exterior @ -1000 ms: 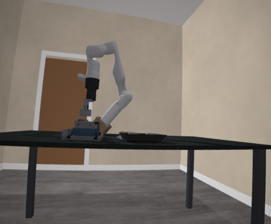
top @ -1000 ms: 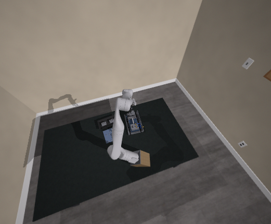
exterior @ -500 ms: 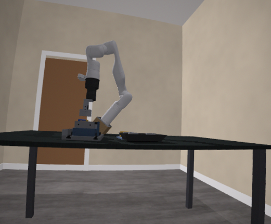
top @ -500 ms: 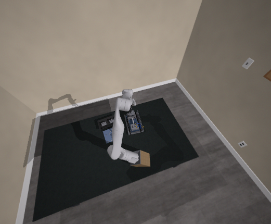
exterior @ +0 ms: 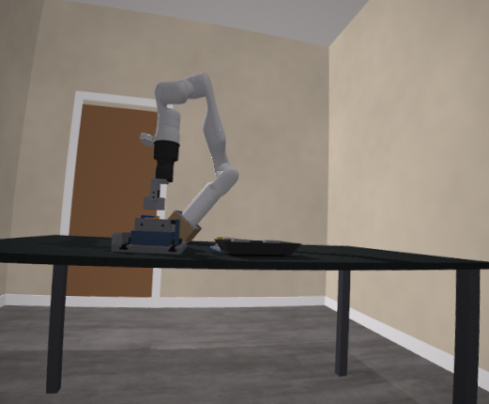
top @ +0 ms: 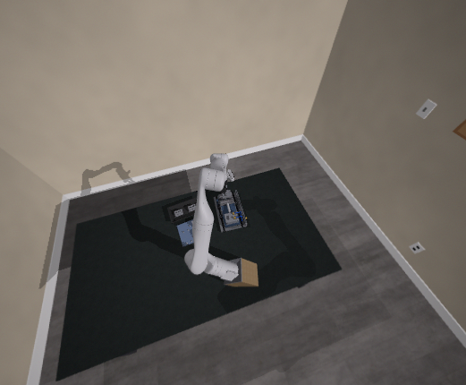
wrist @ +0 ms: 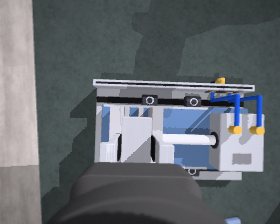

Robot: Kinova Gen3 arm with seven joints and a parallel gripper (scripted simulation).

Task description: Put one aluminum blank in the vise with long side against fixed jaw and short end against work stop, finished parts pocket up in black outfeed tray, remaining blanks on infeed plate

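The vise is 13 cm below my hand, 7 cm behind it and 1 cm to the left of it. Also, from my hand: bluish plate (31 cm to the left, 16 cm below, 12 cm behind); yellow brass blank (26 cm to the left, 17 cm behind, 14 cm below).
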